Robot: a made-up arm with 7 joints.
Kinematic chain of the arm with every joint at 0, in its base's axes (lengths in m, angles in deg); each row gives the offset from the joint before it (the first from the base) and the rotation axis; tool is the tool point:
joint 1: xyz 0 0.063 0 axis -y
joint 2: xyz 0 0.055 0 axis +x
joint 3: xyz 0 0 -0.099 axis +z
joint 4: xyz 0 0 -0.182 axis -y
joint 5: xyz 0 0 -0.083 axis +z
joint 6: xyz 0 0 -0.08 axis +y
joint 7: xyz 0 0 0 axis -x
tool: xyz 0 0 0
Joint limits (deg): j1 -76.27..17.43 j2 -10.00..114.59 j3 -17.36..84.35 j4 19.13..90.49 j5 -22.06..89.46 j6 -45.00..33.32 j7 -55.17..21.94
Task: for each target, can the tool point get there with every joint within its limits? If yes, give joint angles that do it. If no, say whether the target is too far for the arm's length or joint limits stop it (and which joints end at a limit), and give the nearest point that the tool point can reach.
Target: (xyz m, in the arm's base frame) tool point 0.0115 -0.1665 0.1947
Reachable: no: joint limits stop it (at a limit: joint 2, joint 3, joint 4) | nearest point 0.0156 0.3048 0.2639 | short by 0.476 m
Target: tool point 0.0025 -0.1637 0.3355
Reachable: no: joint limits stop it (at a limit: joint 2, joint 3, joint 4) | nearest point 0.0020 0.3048 0.2643 | short by 0.474 m
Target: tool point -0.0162 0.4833 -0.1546
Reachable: yes | joints -27.77 50.49 64.53 55.36 8.54 -5.19 -5.47
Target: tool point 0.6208 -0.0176 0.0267
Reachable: no: too far | nearest point 0.2342 0.0416 -0.2099 | short by 0.457 m
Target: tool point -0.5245 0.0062 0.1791
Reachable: no: too far | nearest point -0.4239 0.0948 -0.1090 | short by 0.318 m
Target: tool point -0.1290 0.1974 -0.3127
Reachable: yes | joints -48.14 2.62 24.02 80.46 36.69 -13.80 -12.03
